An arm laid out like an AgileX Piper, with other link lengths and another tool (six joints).
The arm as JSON. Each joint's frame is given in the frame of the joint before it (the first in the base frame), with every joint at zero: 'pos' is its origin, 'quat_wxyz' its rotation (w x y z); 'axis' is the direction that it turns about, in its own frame. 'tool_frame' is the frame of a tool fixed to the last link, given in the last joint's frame.
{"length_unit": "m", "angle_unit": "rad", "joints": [
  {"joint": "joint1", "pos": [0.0, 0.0, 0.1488], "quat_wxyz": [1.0, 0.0, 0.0, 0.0], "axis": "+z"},
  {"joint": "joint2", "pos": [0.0, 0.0, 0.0], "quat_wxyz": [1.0, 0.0, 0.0, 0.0], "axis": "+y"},
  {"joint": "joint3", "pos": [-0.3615, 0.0, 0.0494], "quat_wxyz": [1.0, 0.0, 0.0, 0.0], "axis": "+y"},
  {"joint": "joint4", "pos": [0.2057, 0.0, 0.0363], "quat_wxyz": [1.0, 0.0, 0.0, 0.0], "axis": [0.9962, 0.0, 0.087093]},
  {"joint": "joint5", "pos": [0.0, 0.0, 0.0], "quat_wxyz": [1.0, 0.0, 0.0, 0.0], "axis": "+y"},
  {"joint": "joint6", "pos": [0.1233, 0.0, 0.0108], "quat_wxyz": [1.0, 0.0, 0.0, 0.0], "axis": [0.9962, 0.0, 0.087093]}
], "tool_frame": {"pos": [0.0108, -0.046, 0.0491], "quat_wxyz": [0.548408, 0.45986, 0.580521, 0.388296]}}
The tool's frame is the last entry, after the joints.
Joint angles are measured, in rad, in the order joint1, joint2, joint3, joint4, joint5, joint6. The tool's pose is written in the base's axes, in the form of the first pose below.
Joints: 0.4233 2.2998 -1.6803 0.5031 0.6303 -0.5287
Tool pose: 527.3, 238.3, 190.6, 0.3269, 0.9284, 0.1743, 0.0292
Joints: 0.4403 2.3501 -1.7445 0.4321 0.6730 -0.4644
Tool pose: 532.0, 248.0, 174.4, 0.3224, 0.9342, 0.1513, 0.0218
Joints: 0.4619 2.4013 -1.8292 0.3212 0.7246 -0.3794
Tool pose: 538.5, 257.8, 162.4, 0.3147, 0.9412, 0.1199, 0.0279
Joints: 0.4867 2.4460 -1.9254 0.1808 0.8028 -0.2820
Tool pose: 543.9, 265.5, 155.8, 0.3061, 0.9480, 0.0767, 0.0422
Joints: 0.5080 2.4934 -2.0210 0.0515 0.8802 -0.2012
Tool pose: 550.5, 270.1, 149.3, 0.3011, 0.9510, 0.0332, 0.0619
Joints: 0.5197 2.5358 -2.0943 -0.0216 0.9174 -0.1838
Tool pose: 558.0, 275.4, 143.4, 0.2883, 0.9540, 0.0101, 0.0822
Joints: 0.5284 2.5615 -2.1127 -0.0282 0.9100 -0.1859
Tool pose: 559.1, 281.9, 133.8, 0.2817, 0.9557, 0.0084, 0.0846
